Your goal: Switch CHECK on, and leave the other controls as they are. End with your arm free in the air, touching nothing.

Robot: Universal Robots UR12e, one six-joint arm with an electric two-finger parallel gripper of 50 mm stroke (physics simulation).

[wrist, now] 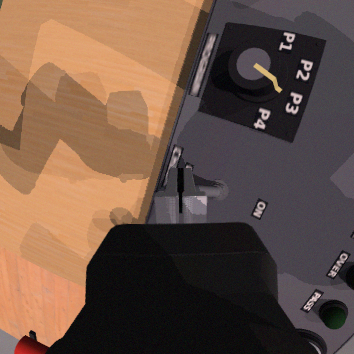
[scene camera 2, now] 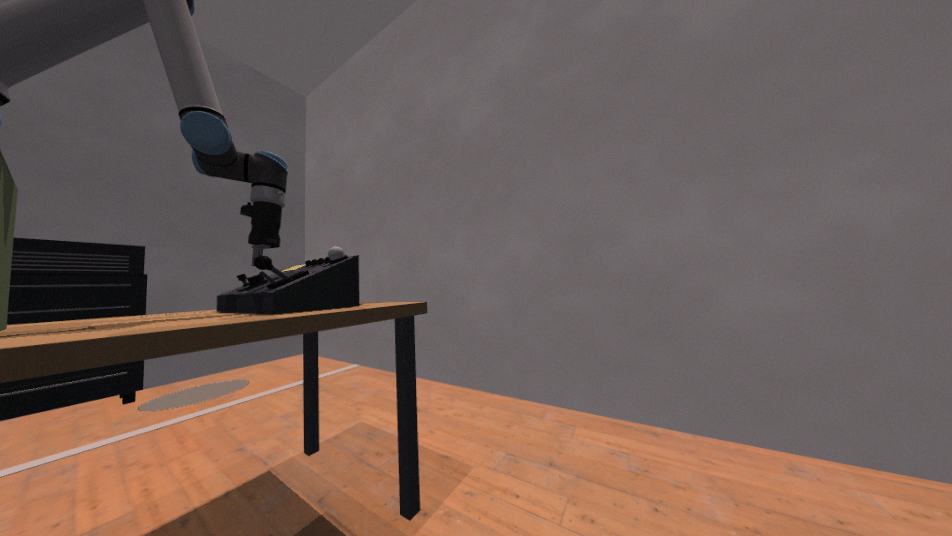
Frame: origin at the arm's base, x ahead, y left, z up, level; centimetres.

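Seen in the pictures: gripper, fingertip midpoint: (wrist: 180,181).
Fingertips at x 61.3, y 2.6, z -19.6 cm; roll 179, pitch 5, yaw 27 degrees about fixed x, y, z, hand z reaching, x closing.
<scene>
A point is followed by its place in that frame.
My gripper (scene camera 2: 257,261) {x 61.3, y 2.6, z -19.6 cm} (wrist: 180,181) {x 61.3, y 2.6, z -19.6 cm} is shut and empty, pointing down over the dark sloped control panel (scene camera 2: 326,286) {x 75.6, y -15.7, z -27.2 cm} (wrist: 295,175) {x 70.5, y 7.2, z -22.4 cm}. In the wrist view, the CHECK label (wrist: 174,156) {x 59.9, y 2.4, z -27.7 cm} is partly hidden by the fingertips. The metal toggle switch (wrist: 216,189) {x 65.0, y 2.3, z -23.7 cm} shows just right of the fingers. Its visible part runs from the round collar left toward the fingers, away from the ON label (wrist: 259,209) {x 69.6, y 2.6, z -23.1 cm}. Its far end is hidden, and whether the fingers touch it I cannot tell.
A rotary knob (wrist: 253,64) {x 62.3, y 13.5, z -22.1 cm} with marks P1 to P4 has its yellow pointer near P3. A green PASS lamp (wrist: 333,315) {x 79.9, y -1.6, z -16.7 cm} is at the lower right. A red part (wrist: 30,345) shows at the lower left. The panel stands on a wooden table (scene camera 2: 393,308) {x 92.1, y -26.7, z -35.3 cm} (wrist: 105,40) {x 43.1, y 12.1, z -34.4 cm}.
</scene>
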